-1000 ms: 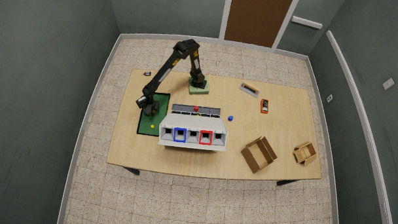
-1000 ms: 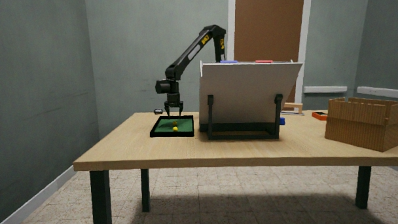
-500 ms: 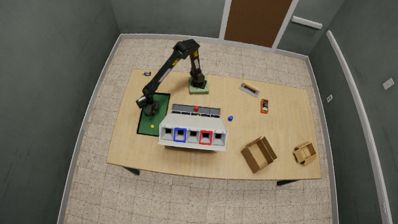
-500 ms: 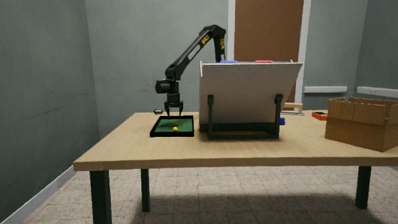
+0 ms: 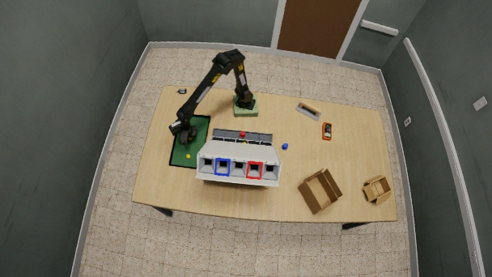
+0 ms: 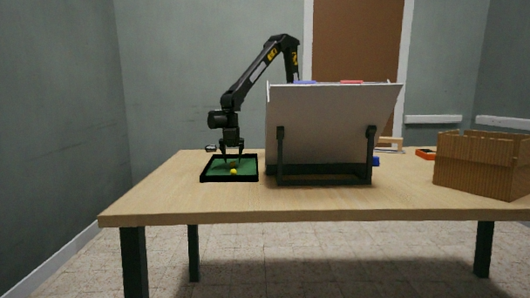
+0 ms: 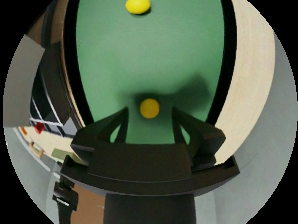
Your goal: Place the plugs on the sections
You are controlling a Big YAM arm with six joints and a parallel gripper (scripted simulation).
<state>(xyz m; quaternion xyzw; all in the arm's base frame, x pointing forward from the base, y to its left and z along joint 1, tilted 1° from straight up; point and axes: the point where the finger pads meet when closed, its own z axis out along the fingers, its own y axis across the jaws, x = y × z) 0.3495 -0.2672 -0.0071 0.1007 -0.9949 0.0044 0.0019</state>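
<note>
The green marble tray lies 10 mm ahead of my hand and 30 mm below it. Round my hand: cardboard box 130 mm ahead, 860 mm to the left, 40 mm above; dark object 340 mm behind, 220 mm to the right, 20 mm below; white cover 60 mm ahead, 350 mm to the left, 180 mm above.
</note>
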